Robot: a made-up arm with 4 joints.
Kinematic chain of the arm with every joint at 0, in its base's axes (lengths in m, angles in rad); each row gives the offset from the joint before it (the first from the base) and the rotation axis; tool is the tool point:
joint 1: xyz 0 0 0.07 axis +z
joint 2: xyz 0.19 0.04 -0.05 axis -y
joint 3: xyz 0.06 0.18 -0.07 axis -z
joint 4: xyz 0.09 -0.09 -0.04 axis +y
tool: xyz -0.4 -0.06 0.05
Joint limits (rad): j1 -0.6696..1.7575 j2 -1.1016..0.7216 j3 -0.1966..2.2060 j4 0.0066..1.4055
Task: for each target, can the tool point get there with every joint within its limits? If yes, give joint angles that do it. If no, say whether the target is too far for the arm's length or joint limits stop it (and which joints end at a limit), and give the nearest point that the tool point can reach.
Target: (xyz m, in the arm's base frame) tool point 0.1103 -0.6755 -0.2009
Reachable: no: joint limits stop it (at a limit: joint 1, joint 2, joint 4) | nearest point 0.4381 -0.2633 0.0423 | short by 0.580 m
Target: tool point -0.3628 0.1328 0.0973
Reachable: yes | joints 1.2019 0.0057 1.0879 0.3620
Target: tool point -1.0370 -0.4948 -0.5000
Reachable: no: too far | nearest point -0.4921 -0.0159 -0.1028 | short by 0.827 m
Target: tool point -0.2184 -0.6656 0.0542
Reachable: no: joint limits stop it (at a limit: joint 1, joint 4) | nearest point -0.2450 -0.1443 0.0322 | short by 0.522 m
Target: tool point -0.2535 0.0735 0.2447
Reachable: yes | joints 1.5002 -0.0414 0.9937 0.8301
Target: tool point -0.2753 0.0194 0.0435
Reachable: yes | joints 1.2627 0.1681 0.6584 0.3269
